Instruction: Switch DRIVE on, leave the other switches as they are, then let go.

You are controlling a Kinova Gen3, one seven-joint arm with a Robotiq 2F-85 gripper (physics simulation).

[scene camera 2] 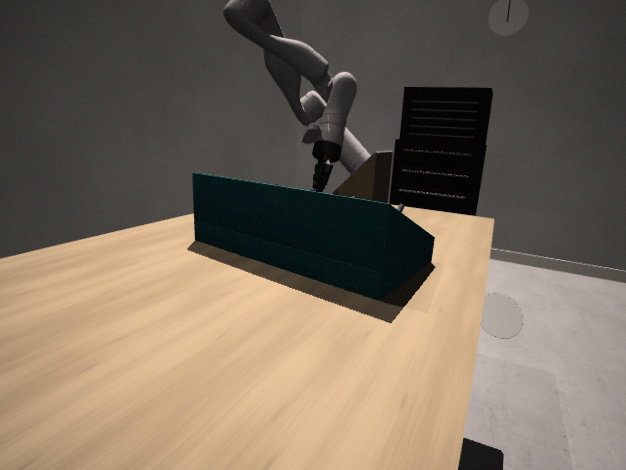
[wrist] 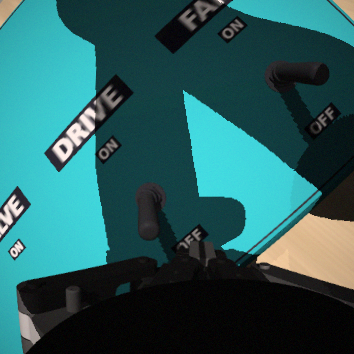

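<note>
The DRIVE switch lever [wrist: 148, 215] stands in the wrist view below its DRIVE label [wrist: 89, 123]. It leans away from its ON label [wrist: 108, 149], toward the OFF side. The OFF label [wrist: 189, 239] is partly covered by my fingertips. My gripper [scene camera 2: 318, 189] [wrist: 199, 256] is shut and empty. Its tips are over the panel beside the DRIVE lever, to its lower right in the wrist view, with a visible gap between them in that view. In the scene view the teal switch box [scene camera 2: 288, 227] hides the DRIVE lever; the fingertips are at its top edge.
The FAN lever [wrist: 300, 73] stands at the upper right of the wrist view, leaning to its OFF side [wrist: 322, 120]. The VALVE label [wrist: 11, 212] is at the left edge. In the scene view a lever [scene camera 2: 400, 207] sticks out past the box. A black cabinet [scene camera 2: 397, 172] stands behind the table.
</note>
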